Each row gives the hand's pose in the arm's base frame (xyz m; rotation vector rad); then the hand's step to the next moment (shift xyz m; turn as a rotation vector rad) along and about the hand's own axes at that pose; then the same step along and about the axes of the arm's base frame.
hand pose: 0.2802 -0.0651 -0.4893 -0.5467 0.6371 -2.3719
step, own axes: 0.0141 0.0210 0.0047 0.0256 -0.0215 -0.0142
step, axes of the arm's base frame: 0.0017 -0.0252 -0.0049 -0.0357 0.0026 0.0064
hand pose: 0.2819 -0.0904 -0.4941 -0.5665 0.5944 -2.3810
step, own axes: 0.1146 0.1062 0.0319 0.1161 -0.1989 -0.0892
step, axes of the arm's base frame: -0.0175 -0.1585 -0.0027 -0.2209 0.0906 0.0632
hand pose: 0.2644 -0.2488 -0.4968 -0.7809 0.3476 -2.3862
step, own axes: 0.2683 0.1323 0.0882 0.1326 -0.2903 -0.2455
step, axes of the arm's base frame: -0.0597 -0.2741 0.1363 -0.3684 0.1617 -0.0157
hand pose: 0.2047 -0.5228 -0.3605 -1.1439 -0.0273 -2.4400
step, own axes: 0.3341 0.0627 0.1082 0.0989 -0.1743 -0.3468
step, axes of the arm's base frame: -0.0832 -0.1627 0.3064 -0.3769 0.0497 -0.1263
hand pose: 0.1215 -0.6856 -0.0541 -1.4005 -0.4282 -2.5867
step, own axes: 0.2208 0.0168 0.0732 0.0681 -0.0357 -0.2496
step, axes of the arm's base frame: -0.0578 0.0056 0.2259 -0.2443 -0.0490 -0.0783
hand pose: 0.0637 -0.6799 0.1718 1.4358 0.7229 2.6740
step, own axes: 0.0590 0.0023 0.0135 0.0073 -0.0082 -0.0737
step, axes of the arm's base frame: -0.0228 0.0168 0.0535 -0.0643 -0.0195 -0.0322
